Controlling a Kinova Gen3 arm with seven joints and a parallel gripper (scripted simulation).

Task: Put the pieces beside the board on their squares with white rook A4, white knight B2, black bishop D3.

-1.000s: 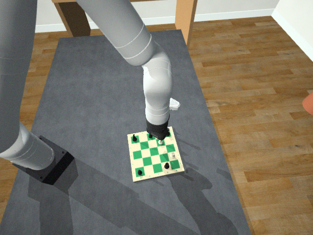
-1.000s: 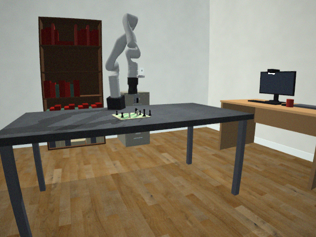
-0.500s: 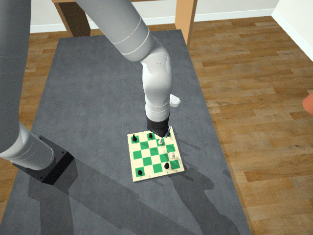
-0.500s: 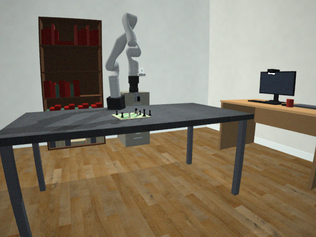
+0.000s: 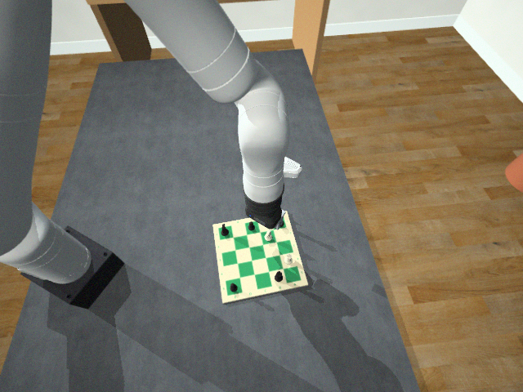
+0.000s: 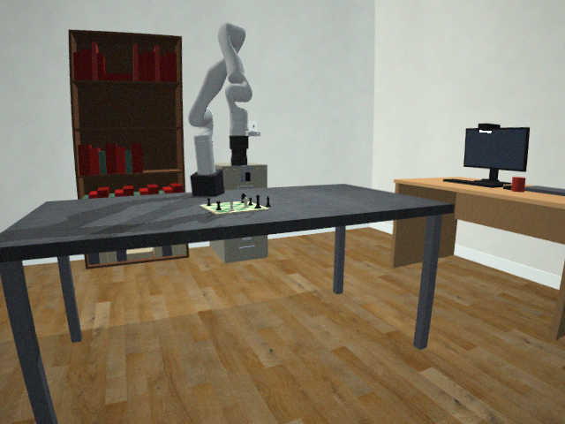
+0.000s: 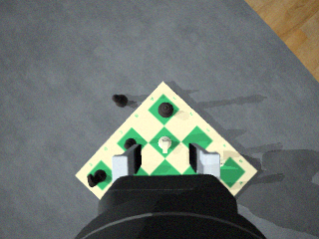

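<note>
The black bishop is 100 mm to the left of my hand and 110 mm below it. Also, from my hand: chessboard 40 mm behind, 40 mm to the right, 120 mm below.
</note>
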